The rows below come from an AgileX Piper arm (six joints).
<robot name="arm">
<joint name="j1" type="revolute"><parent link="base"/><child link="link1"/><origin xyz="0 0 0.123"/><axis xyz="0 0 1"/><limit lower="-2.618" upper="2.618"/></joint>
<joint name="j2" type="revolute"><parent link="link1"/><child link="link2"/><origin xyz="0 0 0" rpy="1.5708 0 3.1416"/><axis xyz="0 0 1"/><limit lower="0" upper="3.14"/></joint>
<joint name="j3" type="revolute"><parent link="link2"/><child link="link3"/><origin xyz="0.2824 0.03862 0" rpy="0 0 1.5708"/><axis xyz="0 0 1"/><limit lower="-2.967" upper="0"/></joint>
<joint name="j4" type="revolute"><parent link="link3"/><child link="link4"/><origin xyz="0.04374 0.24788 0" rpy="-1.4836 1.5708 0"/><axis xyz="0 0 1"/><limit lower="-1.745" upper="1.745"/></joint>
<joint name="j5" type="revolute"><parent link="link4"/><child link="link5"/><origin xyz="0 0 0" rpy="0 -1.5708 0"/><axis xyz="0 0 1"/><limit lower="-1.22" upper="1.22"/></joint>
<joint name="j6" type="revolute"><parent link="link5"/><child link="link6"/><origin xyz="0.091 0 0" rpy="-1.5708 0 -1.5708"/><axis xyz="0 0 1"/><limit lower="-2.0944" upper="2.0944"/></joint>
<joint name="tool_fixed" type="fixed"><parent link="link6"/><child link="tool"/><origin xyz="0 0 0" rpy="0 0 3.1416"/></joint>
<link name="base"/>
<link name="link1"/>
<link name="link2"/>
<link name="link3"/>
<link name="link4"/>
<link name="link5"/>
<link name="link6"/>
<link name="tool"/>
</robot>
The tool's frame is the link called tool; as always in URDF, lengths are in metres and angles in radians.
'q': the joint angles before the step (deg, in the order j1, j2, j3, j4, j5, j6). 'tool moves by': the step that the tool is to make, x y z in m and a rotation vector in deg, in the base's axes. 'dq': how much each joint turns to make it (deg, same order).
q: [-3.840, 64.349, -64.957, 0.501, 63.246, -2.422]
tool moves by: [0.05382, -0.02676, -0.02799, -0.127, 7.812, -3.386]
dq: [-4.956, 12.991, -5.004, -0.135, -0.225, -1.782]
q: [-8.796, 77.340, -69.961, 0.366, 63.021, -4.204]
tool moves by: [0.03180, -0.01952, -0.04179, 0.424, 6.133, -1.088]
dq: [-2.755, 9.047, -0.271, 0.000, -2.653, -1.807]
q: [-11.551, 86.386, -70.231, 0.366, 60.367, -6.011]
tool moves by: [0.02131, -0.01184, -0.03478, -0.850, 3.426, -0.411]
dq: [-0.926, 6.691, 0.000, -1.572, -3.518, -0.101]
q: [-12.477, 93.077, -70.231, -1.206, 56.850, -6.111]
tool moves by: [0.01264, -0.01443, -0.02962, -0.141, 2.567, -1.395]
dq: [-1.754, 5.320, -0.001, -0.810, -2.855, 0.000]
